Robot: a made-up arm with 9 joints. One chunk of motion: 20 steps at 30 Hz.
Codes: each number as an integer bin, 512 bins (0 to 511) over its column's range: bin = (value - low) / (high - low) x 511, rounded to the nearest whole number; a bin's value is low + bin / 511 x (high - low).
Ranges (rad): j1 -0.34..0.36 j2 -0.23..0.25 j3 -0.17..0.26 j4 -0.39..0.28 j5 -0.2..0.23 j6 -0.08..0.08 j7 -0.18..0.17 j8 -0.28..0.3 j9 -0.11..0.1
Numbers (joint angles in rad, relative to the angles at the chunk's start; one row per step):
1: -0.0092 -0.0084 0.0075 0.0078 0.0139 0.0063 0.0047 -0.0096 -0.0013
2: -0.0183 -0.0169 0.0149 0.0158 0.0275 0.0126 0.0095 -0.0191 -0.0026
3: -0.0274 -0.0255 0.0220 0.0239 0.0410 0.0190 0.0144 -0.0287 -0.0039
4: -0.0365 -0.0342 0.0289 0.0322 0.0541 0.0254 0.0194 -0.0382 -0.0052
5: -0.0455 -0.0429 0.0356 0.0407 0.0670 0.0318 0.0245 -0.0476 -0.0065
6: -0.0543 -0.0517 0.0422 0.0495 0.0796 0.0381 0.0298 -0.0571 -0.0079
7: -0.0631 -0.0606 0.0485 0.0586 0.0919 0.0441 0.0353 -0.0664 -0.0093
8: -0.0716 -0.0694 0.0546 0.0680 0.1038 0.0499 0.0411 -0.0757 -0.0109
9: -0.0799 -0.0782 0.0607 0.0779 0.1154 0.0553 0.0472 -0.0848 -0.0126
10: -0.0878 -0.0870 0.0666 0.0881 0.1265 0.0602 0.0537 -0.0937 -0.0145
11: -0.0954 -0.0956 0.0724 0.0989 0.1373 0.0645 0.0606 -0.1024 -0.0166
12: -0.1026 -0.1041 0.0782 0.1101 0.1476 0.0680 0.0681 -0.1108 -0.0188
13: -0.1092 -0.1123 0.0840 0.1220 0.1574 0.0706 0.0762 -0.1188 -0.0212
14: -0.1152 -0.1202 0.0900 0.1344 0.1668 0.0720 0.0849 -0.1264 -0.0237
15: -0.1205 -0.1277 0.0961 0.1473 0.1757 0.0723 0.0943 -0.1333 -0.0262
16: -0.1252 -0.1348 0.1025 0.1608 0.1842 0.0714 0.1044 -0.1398 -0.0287
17: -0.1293 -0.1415 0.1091 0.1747 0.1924 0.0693 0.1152 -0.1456 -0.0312
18: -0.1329 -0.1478 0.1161 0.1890 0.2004 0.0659 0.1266 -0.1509 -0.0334
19: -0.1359 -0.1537 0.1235 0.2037 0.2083 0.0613 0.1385 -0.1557 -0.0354
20: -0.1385 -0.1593 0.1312 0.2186 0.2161 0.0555 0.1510 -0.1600 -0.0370
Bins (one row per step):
1: 241 236 211 303 254 276 270 238 265
2: 235 227 220 309 270 296 277 230 261
3: 228 218 228 316 286 316 284 221 258
4: 222 208 236 322 302 337 291 213 255
5: 215 199 244 328 317 357 299 205 252
6: 209 190 252 335 332 377 306 196 248
7: 202 180 260 342 347 396 314 188 245
8: 196 171 267 349 361 415 323 180 241
9: 190 162 274 357 375 432 332 172 237
10: 184 152 281 365 388 448 341 164 232
11: 179 143 288 373 401 461 351 156 227
12: 173 134 295 381 413 473 362 149 222
13: 168 125 302 390 425 481 374 142 216
14: 164 117 309 400 436 485 387 135 210
15: 160 109 316 410 446 486 400 129 204
16: 157 101 324 420 457 484 415 124 198
17: 154 94 332 431 466 477 431 118 192
18: 151 88 340 442 476 466 448 114 186
19: 149 81 349 453 485 451 465 110 182
20: 147 75 358 464 494 433 483 106 178

